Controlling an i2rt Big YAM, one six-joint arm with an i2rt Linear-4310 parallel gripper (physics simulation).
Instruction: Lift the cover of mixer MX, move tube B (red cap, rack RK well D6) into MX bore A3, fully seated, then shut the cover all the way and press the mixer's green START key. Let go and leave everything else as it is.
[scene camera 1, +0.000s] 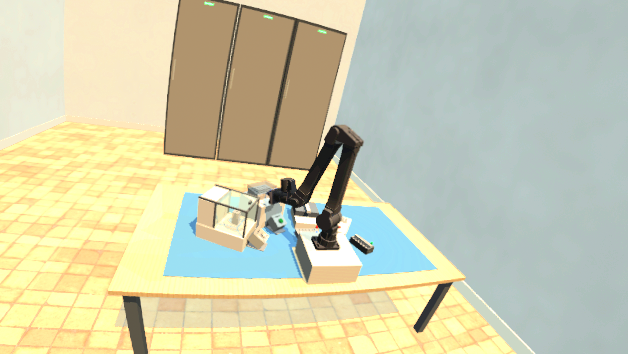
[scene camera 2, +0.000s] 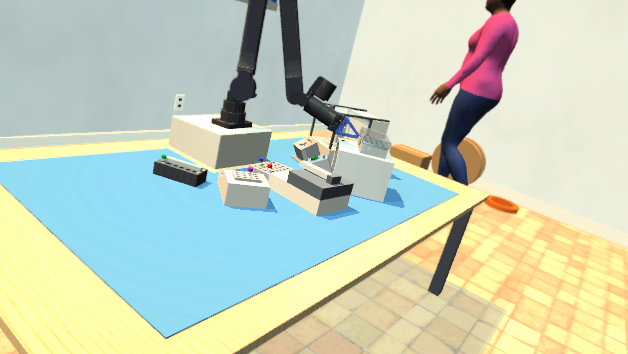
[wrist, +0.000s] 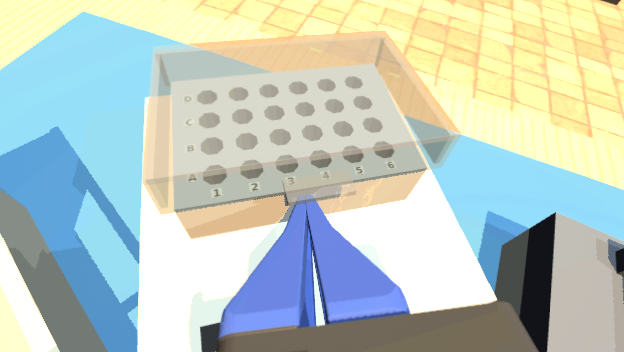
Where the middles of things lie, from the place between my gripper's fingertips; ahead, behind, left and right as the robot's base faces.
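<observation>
With the clear mixer cover (wrist: 306, 116), my hand is 50 mm short of it, 20 mm to the right of it and 10 mm below it. And there's the glass-walled enclosure (scene camera 1: 227, 217), which is 150 mm behind my hand, 210 mm to the left of it and 60 mm below it.
</observation>
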